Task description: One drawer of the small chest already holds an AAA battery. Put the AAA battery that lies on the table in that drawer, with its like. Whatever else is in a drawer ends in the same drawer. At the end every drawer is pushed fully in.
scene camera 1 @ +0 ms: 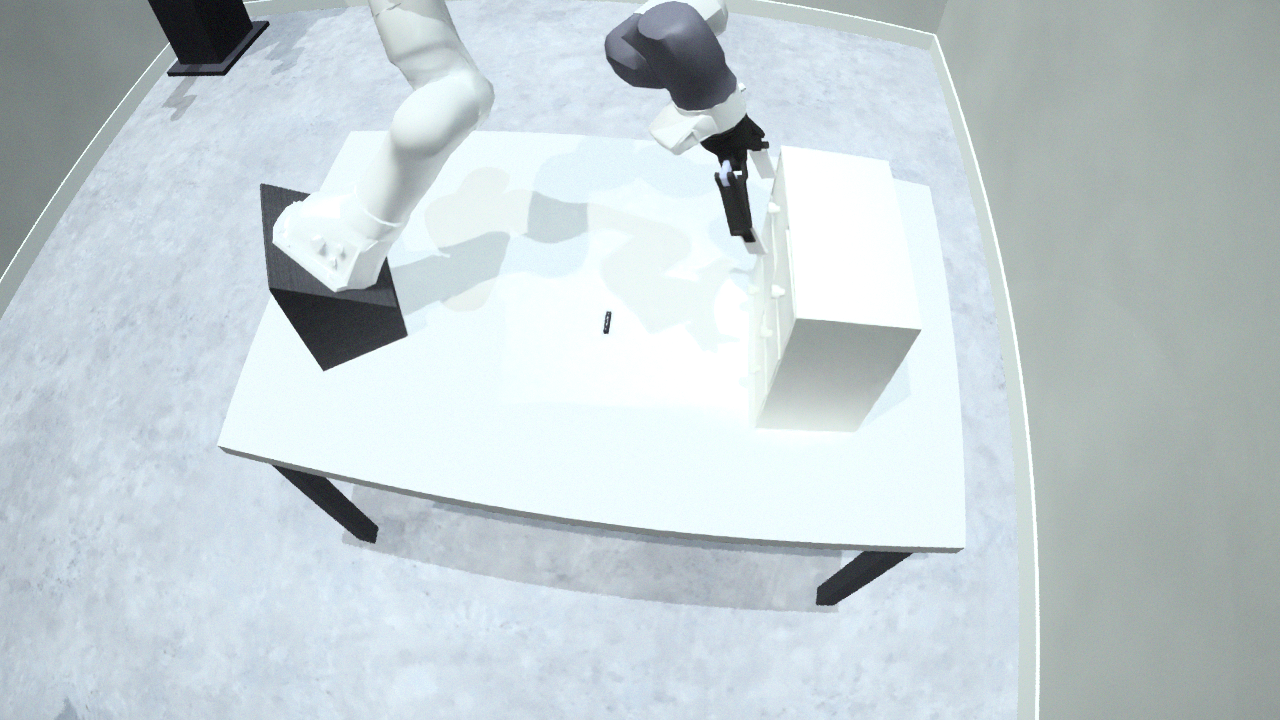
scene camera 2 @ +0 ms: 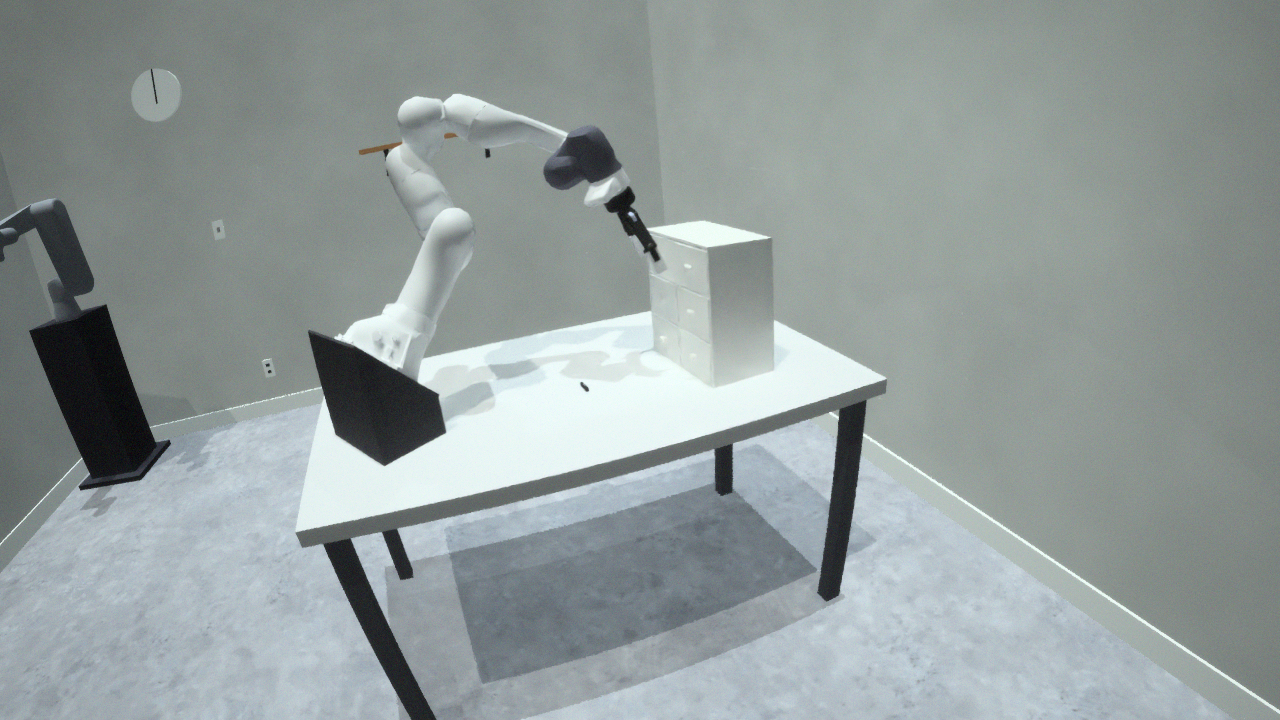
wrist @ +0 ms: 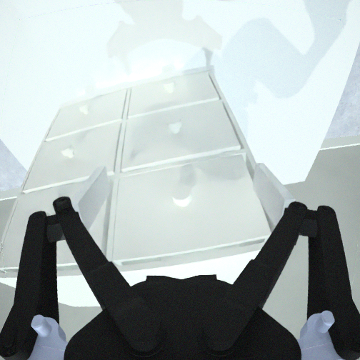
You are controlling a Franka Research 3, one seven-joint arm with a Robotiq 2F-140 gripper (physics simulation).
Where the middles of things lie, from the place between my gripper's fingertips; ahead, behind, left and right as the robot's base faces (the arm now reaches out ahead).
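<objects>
The white chest (scene camera 1: 857, 316) is here, and my hand is 9 cm above it. The hand is also 6 cm to the left of the chest and 12 cm short of it.
</objects>
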